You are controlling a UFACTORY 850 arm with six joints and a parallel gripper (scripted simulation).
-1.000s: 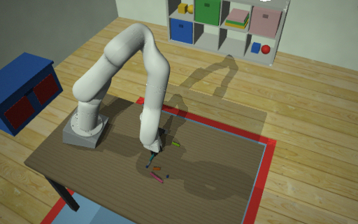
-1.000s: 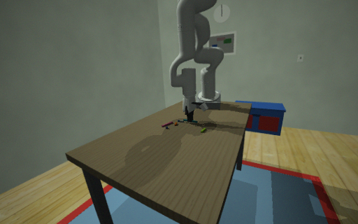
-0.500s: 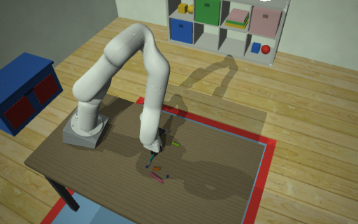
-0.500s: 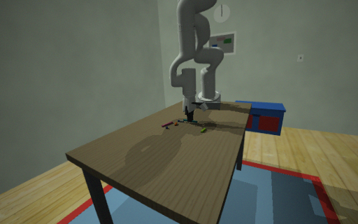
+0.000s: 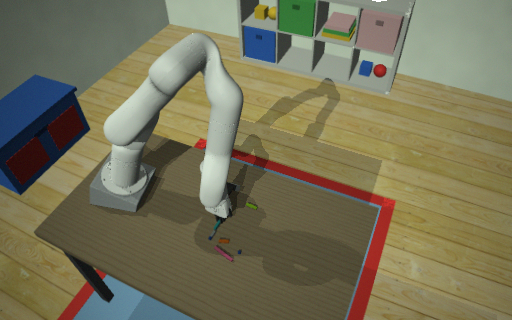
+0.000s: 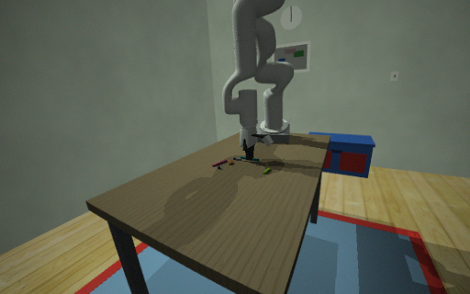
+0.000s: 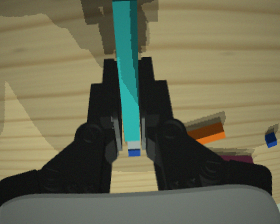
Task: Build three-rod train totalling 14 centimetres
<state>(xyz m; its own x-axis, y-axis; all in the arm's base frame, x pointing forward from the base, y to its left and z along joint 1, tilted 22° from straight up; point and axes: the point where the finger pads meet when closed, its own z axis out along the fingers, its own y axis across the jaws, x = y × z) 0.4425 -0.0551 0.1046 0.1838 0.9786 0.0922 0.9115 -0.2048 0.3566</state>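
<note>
Now: hand 20 mm above the turquoise rod. The rest, counted from my hand: grey rod: 70 mm to the right, 30 mm below, 10 mm behind; orange rod: 90 mm to the right, 40 mm ahead, 30 mm below; lime rod: 100 mm to the left, 100 mm ahead, 30 mm below.
</note>
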